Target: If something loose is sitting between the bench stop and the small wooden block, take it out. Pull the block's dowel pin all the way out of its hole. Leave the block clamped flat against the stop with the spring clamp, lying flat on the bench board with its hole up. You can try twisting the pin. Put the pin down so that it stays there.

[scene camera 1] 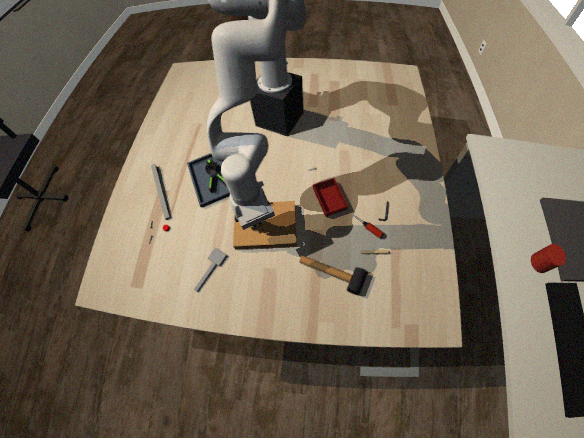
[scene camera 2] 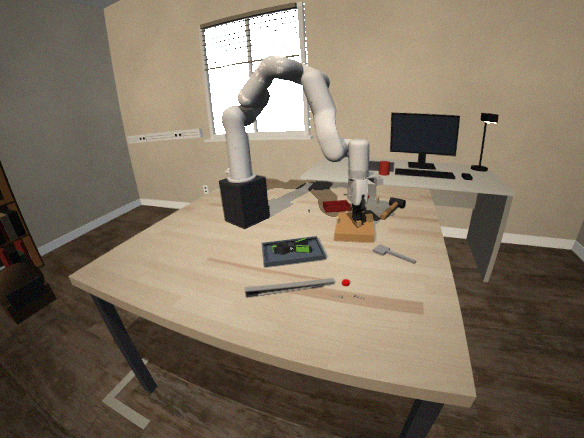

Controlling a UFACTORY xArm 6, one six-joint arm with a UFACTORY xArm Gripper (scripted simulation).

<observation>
In view: a tan bench board (scene camera 1: 279,231), a red bin (scene camera 1: 333,201), a grey tray (scene camera 1: 198,174) and a metal bar (scene camera 2: 254,291).
The tan bench board is seen too in scene camera 2 (scene camera 2: 345,230). The grey tray shows as well in scene camera 2 (scene camera 2: 270,259).
</observation>
